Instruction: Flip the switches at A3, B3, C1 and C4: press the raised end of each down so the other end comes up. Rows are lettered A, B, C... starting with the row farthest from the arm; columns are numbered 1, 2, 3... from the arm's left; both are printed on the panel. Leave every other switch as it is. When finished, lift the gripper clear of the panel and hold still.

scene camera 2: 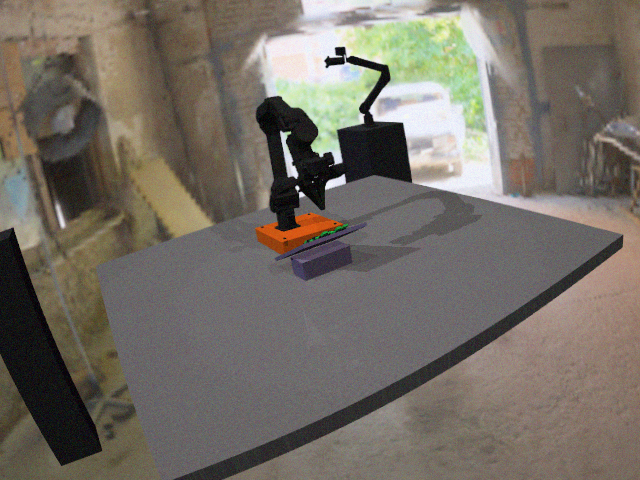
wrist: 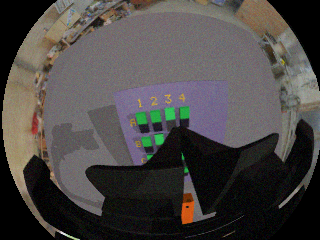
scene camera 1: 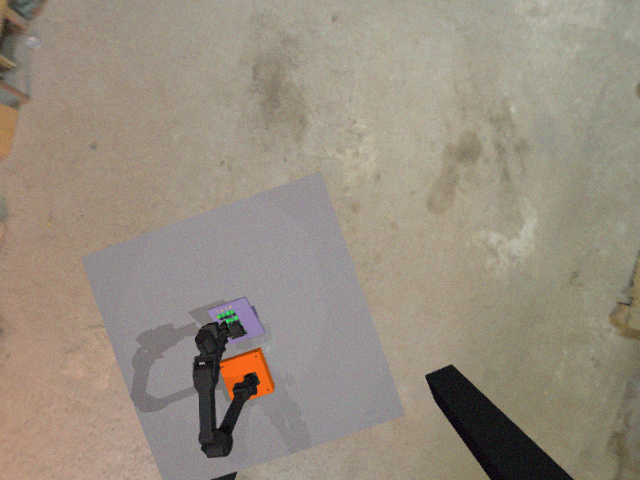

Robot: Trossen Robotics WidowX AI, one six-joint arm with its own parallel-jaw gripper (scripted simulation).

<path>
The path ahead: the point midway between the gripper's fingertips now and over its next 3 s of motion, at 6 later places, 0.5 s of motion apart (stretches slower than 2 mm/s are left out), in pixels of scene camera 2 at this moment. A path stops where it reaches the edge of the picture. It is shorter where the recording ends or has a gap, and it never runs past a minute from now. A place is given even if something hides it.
My gripper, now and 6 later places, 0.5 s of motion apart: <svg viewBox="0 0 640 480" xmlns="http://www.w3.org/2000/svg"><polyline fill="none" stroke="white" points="323,209 318,215 322,226 324,231 324,232 325,232 325,233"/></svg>
</path>
